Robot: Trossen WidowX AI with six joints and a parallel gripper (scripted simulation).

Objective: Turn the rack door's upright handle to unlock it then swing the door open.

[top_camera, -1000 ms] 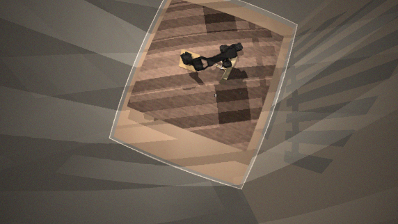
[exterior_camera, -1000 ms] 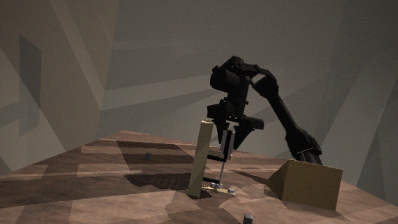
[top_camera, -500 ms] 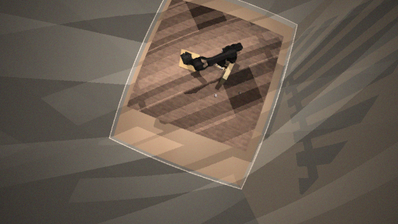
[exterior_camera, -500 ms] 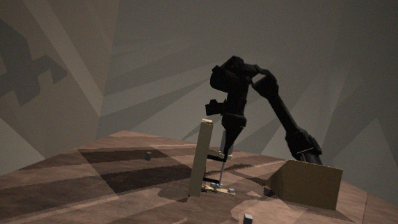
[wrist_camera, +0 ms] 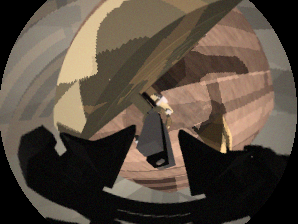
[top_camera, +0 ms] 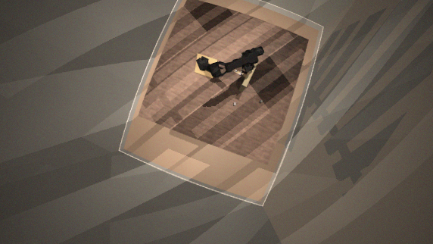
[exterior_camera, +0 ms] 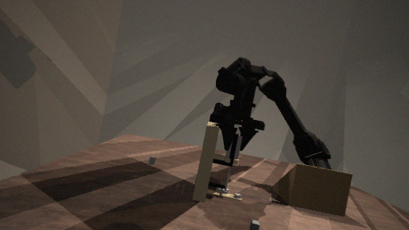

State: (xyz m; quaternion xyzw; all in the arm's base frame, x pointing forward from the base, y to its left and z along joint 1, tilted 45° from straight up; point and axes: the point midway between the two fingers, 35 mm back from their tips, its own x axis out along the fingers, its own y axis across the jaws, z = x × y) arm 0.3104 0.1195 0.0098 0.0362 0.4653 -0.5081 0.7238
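Now: gripper tip 2 cm above the grey upright handle and 1 cm to the left of it.
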